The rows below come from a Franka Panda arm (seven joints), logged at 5 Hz.
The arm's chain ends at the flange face. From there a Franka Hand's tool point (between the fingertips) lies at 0.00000 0.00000 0.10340 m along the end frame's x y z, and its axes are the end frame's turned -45 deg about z.
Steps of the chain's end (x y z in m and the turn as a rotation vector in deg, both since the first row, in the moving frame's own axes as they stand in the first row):
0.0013 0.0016 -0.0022 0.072 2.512 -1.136
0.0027 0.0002 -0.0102 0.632 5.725 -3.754
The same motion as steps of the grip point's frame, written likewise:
0.0031 0.0051 -0.0023 -1.725 1.827 -1.136
0.0101 0.0083 -0.0107 -3.601 4.495 -3.754

